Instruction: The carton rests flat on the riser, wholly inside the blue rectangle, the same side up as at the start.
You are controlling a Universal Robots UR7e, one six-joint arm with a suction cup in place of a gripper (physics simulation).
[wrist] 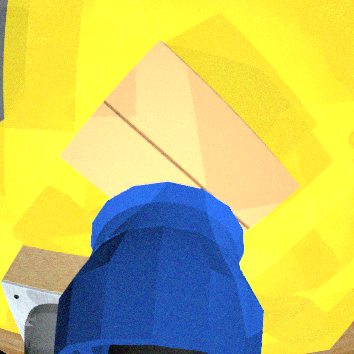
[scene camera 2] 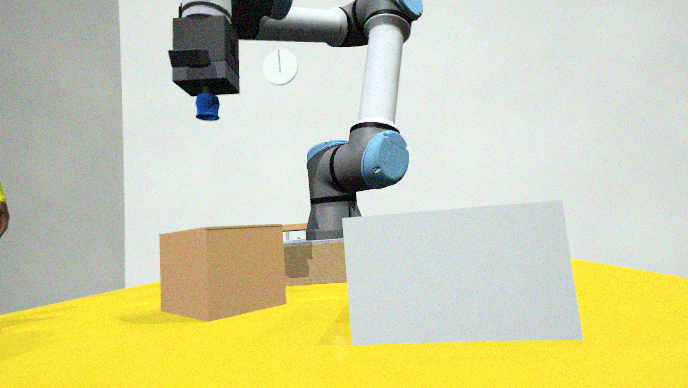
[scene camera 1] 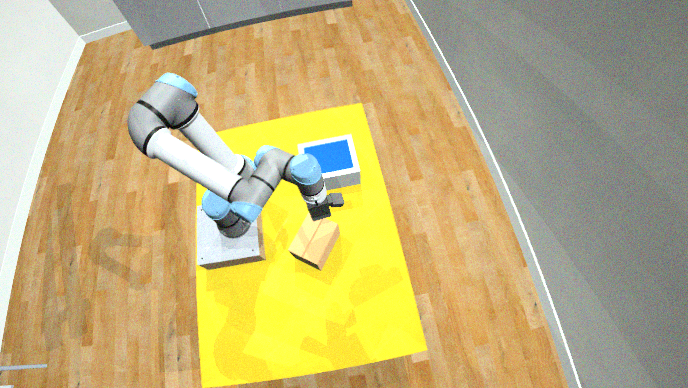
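Seen in the pictures: hand, its tool point: (wrist: pixel 165 251) (scene camera 2: pixel 207 117); arm's base, origin of its link: (scene camera 2: pixel 336 237) (scene camera 1: pixel 234 221).
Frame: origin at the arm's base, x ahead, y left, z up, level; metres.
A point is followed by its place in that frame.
Observation:
The carton (scene camera 1: pixel 316 241) @(x 0.319, y -0.194, z 0.031 m) (scene camera 2: pixel 235 272) @(x 0.387, y -0.120, z -0.038 m) (wrist: pixel 165 135) @(x 0.342, y -0.155, z 0.031 m), light brown with a dark seam along its top, rests flat on the yellow mat, apart from the riser and turned at an angle to it. The riser (scene camera 1: pixel 345 180) @(x 0.507, y 0.062, z -0.036 m) (scene camera 2: pixel 462 275) @(x 0.584, y 0.163, z -0.041 m) is a white-grey block with the blue rectangle (scene camera 1: pixel 334 156) @(x 0.488, y 0.162, z 0.021 m) on its top; the arm's wrist covers the rectangle's left part in scene camera 1. My gripper (scene camera 2: pixel 207 118) (wrist: pixel 167 200), a blue suction cup pointing down, is open and holds nothing. It hangs well above the carton and hides the carton's near corner in the wrist view.
The yellow mat (scene camera 1: pixel 300 345) @(x 0.142, y -0.550, z -0.099 m) lies on a wooden floor. The arm's base stands on a grey-topped pedestal (scene camera 1: pixel 225 255) @(x -0.061, y -0.138, z 0.001 m) (scene camera 2: pixel 320 262) @(x 0.092, y -0.032, z -0.052 m) (wrist: pixel 50 270) @(x 0.097, y 0.024, z -0.051 m), left of the carton in scene camera 1. A grey cabinet (scene camera 1: pixel 240 15) stands at the back. Part of a person's hand shows at scene camera 2's left edge.

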